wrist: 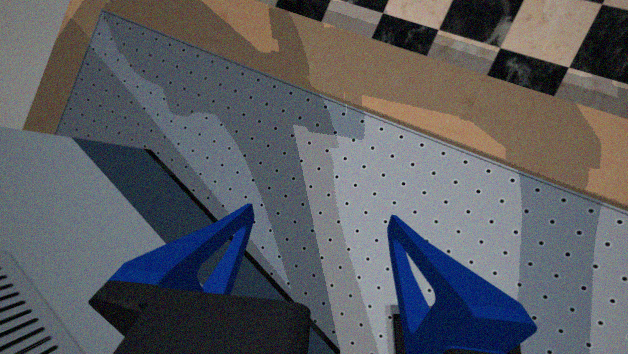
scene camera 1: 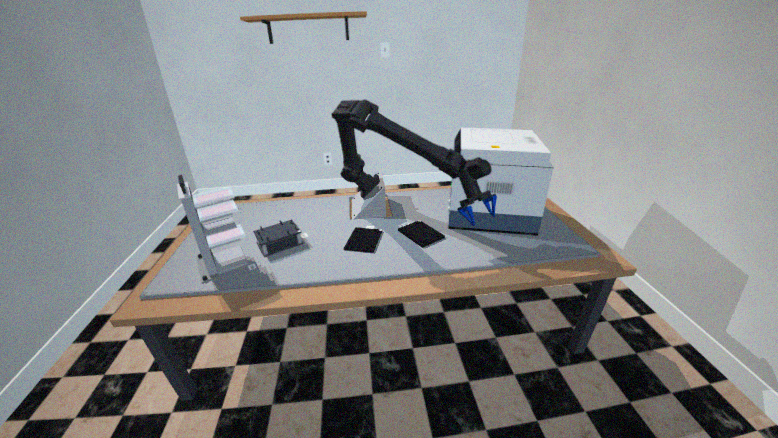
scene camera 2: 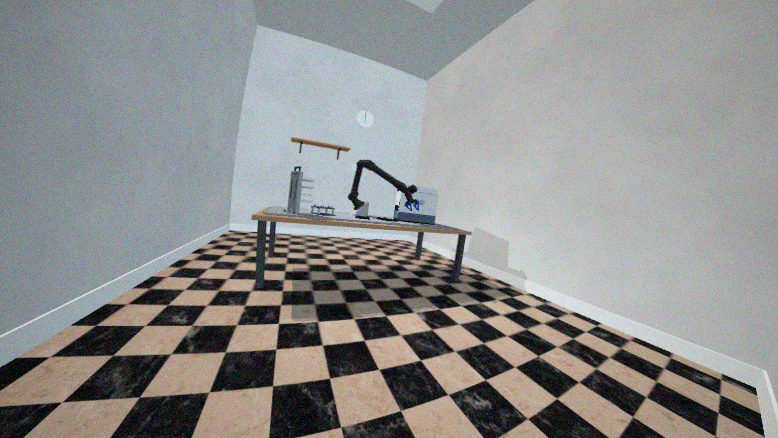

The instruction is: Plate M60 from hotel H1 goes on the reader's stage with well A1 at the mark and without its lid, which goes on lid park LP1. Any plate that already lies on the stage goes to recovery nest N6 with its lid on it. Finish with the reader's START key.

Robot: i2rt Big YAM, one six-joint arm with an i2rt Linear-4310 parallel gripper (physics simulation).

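Frame: origin at the arm's base, x ahead, y left, z up, level; millimetres.
Seen in the pictures: gripper, fingertip midpoint: [wrist: 319, 215] [scene camera 1: 483, 220] [scene camera 2: 414, 210]; arm's base at its link origin: [scene camera 1: 370, 186] [scene camera 2: 359, 206].
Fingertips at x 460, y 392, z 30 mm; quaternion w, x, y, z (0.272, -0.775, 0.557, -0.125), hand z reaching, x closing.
Offsets run from my fingertips to a thing's middle. Level surfaces: height alone.
My gripper [scene camera 1: 483, 219] [scene camera 2: 413, 209] [wrist: 319, 215] has blue fingers spread wide, open and empty. It hangs above the table, in front of the vented side of the white and dark-blue reader @[274 mm back, 146 mm left, 56 mm up] [scene camera 1: 522, 198] [scene camera 2: 428, 201] [wrist: 55, 200]. The reader's stage and START key do not show. A grey hotel @[47 mm back, 996 mm right, 55 mm up] [scene camera 1: 197, 225] [scene camera 2: 295, 190] stands at the left end. It holds several plates one above another, some pinkish; labels are unreadable, so I cannot tell which is M60. Two flat black pads, a left one @[123 mm back, 448 mm right, 111 mm down] [scene camera 1: 363, 240] and a right one @[133 mm back, 209 mm right, 112 mm down] [scene camera 1: 421, 233], lie mid-table. I cannot tell which is LP1 or N6.
A dark rack with short upright pins @[151 mm back, 794 mm right, 83 mm down] [scene camera 1: 277, 233] [scene camera 2: 322, 208] stands between the hotel and the pads. The arm's base [scene camera 1: 371, 204] is behind the pads. The perforated grey board @[121 mm down] [scene camera 1: 321, 272] [wrist: 425, 170] ends at a wooden table edge [scene camera 1: 353, 293] [wrist: 450, 100]. A shelf [scene camera 1: 304, 16] [scene camera 2: 321, 144] hangs on the wall.
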